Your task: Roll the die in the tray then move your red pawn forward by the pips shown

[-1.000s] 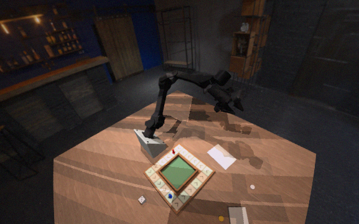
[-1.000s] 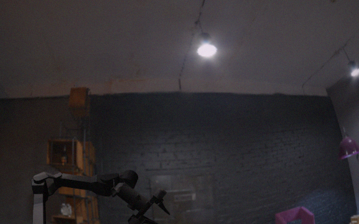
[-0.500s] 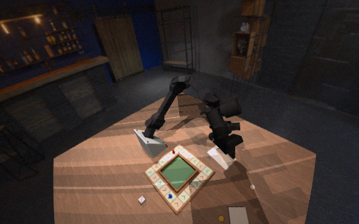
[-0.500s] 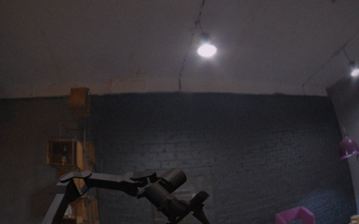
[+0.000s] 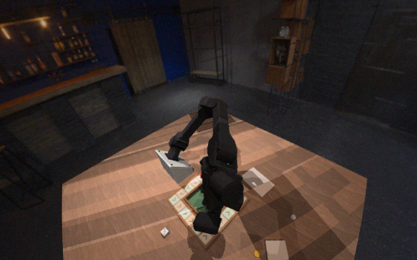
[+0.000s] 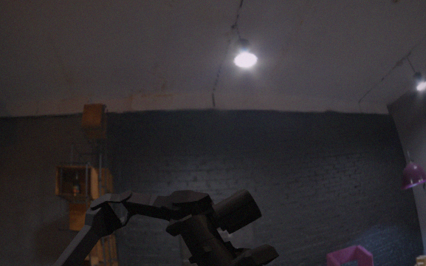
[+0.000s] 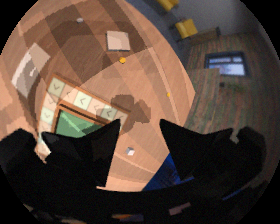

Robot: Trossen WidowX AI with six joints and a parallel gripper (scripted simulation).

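Right now my gripper tip is 17 cm to the left of the die, 16 cm above it and 14 cm past it. Round my gripper tip: blue pawn (14 cm below, 7 cm behind, 5 cm to the right); white card (18 cm ahead, 17 cm below, 14 cm to the left); green tray (16 cm below, 16 cm behind, 5 cm to the left).
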